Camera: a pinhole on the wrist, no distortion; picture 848 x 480 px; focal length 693.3 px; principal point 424.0 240.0 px. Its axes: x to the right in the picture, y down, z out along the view. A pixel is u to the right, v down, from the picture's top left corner.
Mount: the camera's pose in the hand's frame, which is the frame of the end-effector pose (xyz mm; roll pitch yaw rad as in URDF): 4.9 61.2 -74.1 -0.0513 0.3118 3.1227
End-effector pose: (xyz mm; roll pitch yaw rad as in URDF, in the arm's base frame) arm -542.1 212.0 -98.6 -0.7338 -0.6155 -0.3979
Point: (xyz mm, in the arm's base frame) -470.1 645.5 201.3
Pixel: 82.8 132.6
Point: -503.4 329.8 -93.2
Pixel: 246.3 100.9
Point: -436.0 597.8 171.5
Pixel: 29.4 102.8
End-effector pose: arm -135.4 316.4 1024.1 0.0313 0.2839 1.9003
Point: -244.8 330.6 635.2
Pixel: behind the camera
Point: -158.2 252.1 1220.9
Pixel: 501.4 244.4
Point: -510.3 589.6 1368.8
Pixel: outside the picture
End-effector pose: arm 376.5 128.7 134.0 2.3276 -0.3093 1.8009
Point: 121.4 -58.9 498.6
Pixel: behind the camera
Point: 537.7 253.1 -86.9
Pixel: 182.7 410.7
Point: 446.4 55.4 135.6
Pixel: 756.2 247.8
